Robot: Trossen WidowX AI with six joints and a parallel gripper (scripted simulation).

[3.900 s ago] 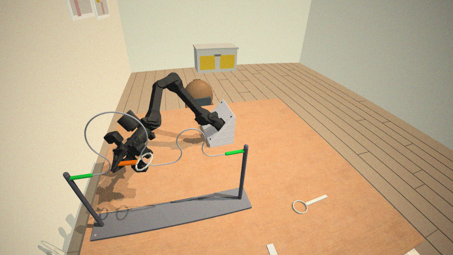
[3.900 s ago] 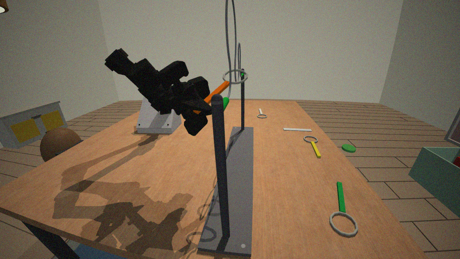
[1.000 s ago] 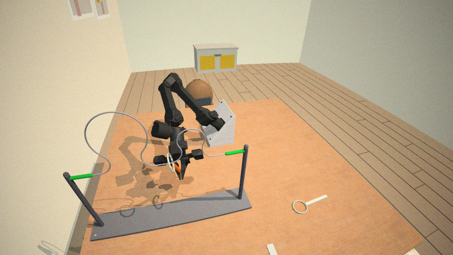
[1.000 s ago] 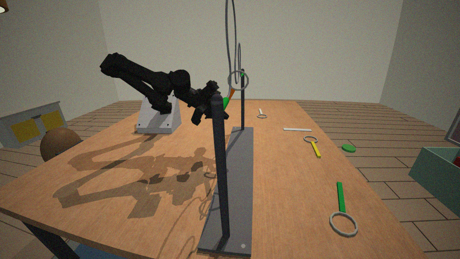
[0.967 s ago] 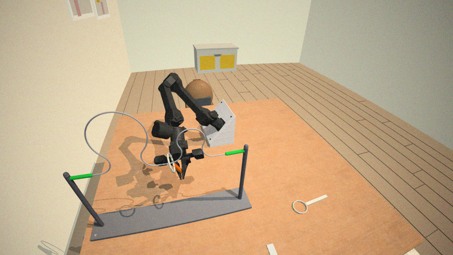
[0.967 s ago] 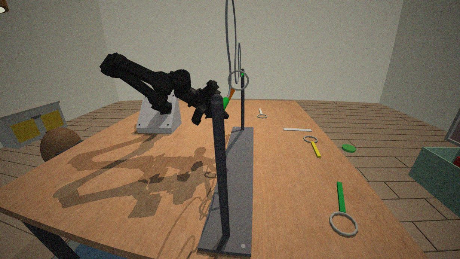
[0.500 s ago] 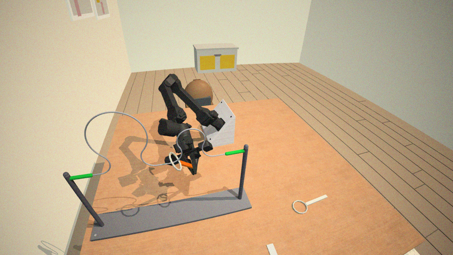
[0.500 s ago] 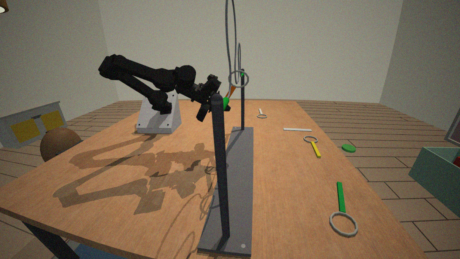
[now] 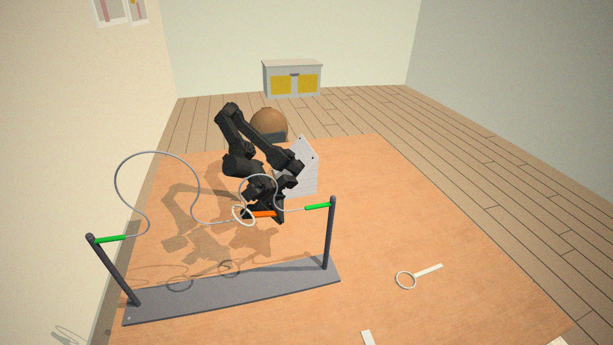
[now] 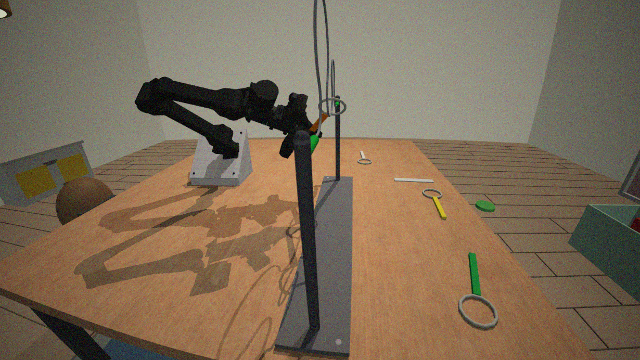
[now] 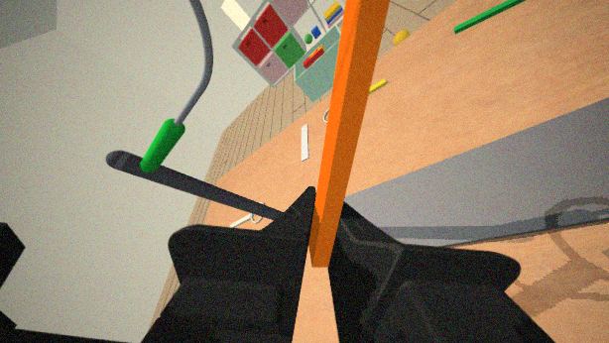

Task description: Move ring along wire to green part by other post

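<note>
My gripper tip is now 10 mm short of the orange-handled ring, 70 mm to the left of it and 60 mm below it. Round my gripper tip: white strip (350 mm ahead, 120 mm to the left, 210 mm below); then white-handled ring (200 mm ahead, 380 mm to the left, 200 mm below); then ring with handle (360 mm ahead, 40 mm to the right, 200 mm below).
</note>
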